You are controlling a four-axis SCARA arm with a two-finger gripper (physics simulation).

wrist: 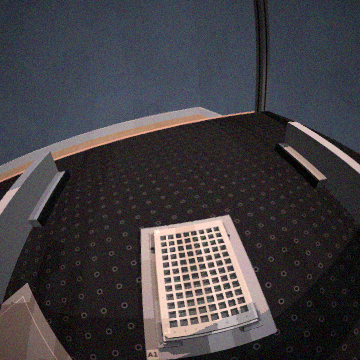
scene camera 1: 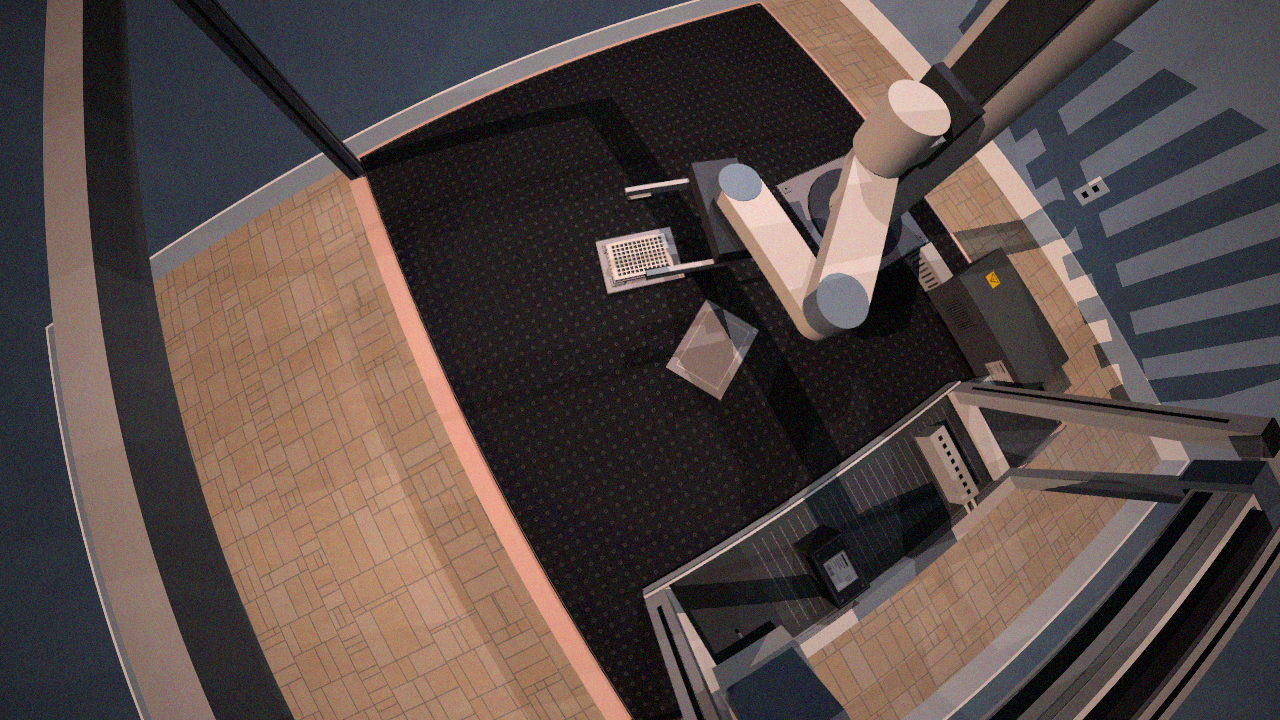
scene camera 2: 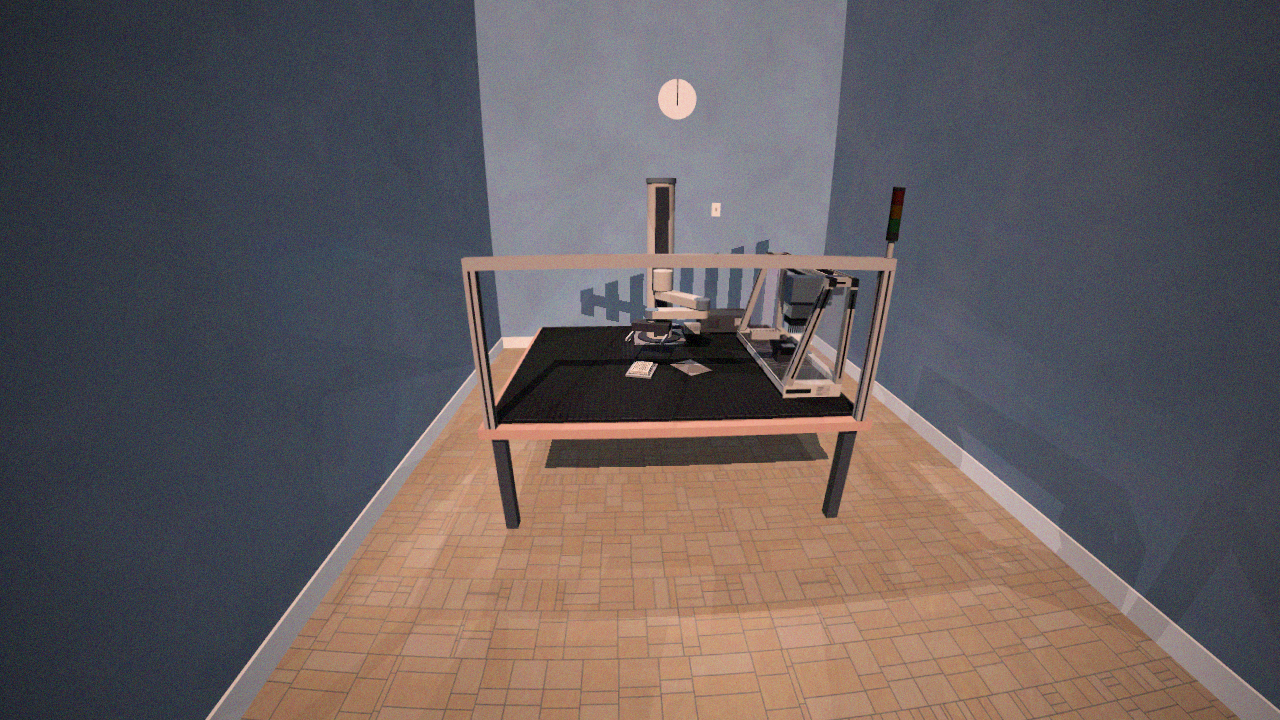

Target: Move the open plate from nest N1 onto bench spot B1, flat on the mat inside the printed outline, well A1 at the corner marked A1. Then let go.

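Frame: origin at the arm's base, x ahead, y left, z up, level; centimetres.
Seen in the pictures: gripper, fingertip midpoint: (wrist: pixel 172 144) (scene camera 1: pixel 635 232) (scene camera 2: pixel 643 342); arm's base at its link origin: (scene camera 2: pixel 659 338).
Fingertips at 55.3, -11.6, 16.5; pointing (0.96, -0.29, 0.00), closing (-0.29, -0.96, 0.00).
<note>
Offsets run from my fingertips to a thing's middle, as dx, dy, dz. "spot": to the spot under its first point.
The open plate {-1.9, -0.7, -13.3} (scene camera 1: pixel 638 257) (scene camera 2: pixel 641 368) (wrist: pixel 200 277), a pale plate with a grid of square wells, lies flat in the grey nest N1 {spot: +3.5, +3.5, -14.0} (scene camera 1: pixel 626 286) (wrist: pixel 151 285). The nest's A1 label {spot: -7.8, +6.6, -14.0} (wrist: pixel 152 354) is at its lower left corner in the wrist view. Bench spot B1 {spot: -5.3, +23.1, -15.0} (scene camera 1: pixel 711 349) (scene camera 2: pixel 690 368) (wrist: pixel 25 330) is a flat pale mat with a thin printed outline, turned at an angle beside the nest; its A1 mark is not readable. My gripper (scene camera 1: pixel 648 231) (wrist: pixel 172 144) is open and empty. It hangs above the bench, its fingers wide apart; one overlaps the nest's edge in scene camera 1.
A framed station (scene camera 1: pixel 801 494) holds a dark box {spot: -1.5, +68.0, -3.2} (scene camera 1: pixel 834 568) and a white block {spot: -33.4, +66.8, -5.8} (scene camera 1: pixel 947 463). A grey box with a yellow label {spot: -63.6, +49.5, -3.7} (scene camera 1: pixel 1002 317) stands near the arm's column (scene camera 2: pixel 661 223). A dark round disc lies partly beneath the arm. Frame posts {spot: +47.4, -56.8, +13.4} (scene camera 1: pixel 268 85) (scene camera 2: pixel 483 349) rise at the bench's edge.
</note>
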